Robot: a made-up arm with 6 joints. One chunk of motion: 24 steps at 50 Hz.
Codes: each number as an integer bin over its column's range. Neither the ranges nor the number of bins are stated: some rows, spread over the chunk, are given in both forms.
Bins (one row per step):
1: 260 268 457 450 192 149
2: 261 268 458 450 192 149
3: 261 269 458 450 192 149
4: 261 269 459 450 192 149
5: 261 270 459 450 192 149
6: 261 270 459 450 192 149
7: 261 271 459 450 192 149
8: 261 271 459 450 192 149
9: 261 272 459 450 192 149
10: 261 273 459 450 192 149
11: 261 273 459 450 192 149
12: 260 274 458 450 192 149
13: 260 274 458 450 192 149
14: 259 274 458 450 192 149
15: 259 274 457 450 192 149
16: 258 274 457 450 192 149
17: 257 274 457 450 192 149
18: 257 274 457 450 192 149
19: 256 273 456 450 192 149
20: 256 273 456 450 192 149
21: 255 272 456 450 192 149
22: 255 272 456 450 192 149
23: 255 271 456 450 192 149
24: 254 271 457 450 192 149
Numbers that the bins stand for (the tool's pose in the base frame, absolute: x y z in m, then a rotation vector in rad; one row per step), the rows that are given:
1: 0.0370 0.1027 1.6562 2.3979 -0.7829 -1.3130
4: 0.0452 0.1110 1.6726 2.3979 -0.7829 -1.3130
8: 0.0452 0.1274 1.6726 2.3979 -0.7829 -1.3130
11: 0.0452 0.1438 1.6726 2.3979 -0.7829 -1.3130
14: 0.0288 0.1521 1.6644 2.3979 -0.7829 -1.3130
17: 0.0123 0.1521 1.6562 2.3979 -0.7829 -1.3130
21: -0.0041 0.1356 1.6479 2.3979 -0.7829 -1.3130
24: -0.0123 0.1274 1.6562 2.3979 -0.7829 -1.3130
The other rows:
2: 0.0452 0.1027 1.6644 2.3979 -0.7829 -1.3130
3: 0.0452 0.1110 1.6644 2.3979 -0.7829 -1.3130
5: 0.0452 0.1192 1.6726 2.3979 -0.7829 -1.3130
6: 0.0452 0.1192 1.6726 2.3979 -0.7829 -1.3130
7: 0.0452 0.1274 1.6726 2.3979 -0.7829 -1.3130
9: 0.0452 0.1356 1.6726 2.3979 -0.7829 -1.3130
10: 0.0452 0.1438 1.6726 2.3979 -0.7829 -1.3130
12: 0.0370 0.1521 1.6644 2.3979 -0.7829 -1.3130
13: 0.0370 0.1521 1.6644 2.3979 -0.7829 -1.3130
15: 0.0288 0.1521 1.6562 2.3979 -0.7829 -1.3130
16: 0.0205 0.1521 1.6562 2.3979 -0.7829 -1.3130
18: 0.0123 0.1521 1.6562 2.3979 -0.7829 -1.3130
19: 0.0041 0.1438 1.6479 2.3979 -0.7829 -1.3130
20: 0.0041 0.1438 1.6479 2.3979 -0.7829 -1.3130
22: -0.0041 0.1356 1.6479 2.3979 -0.7829 -1.3130
23: -0.0041 0.1274 1.6479 2.3979 -0.7829 -1.3130

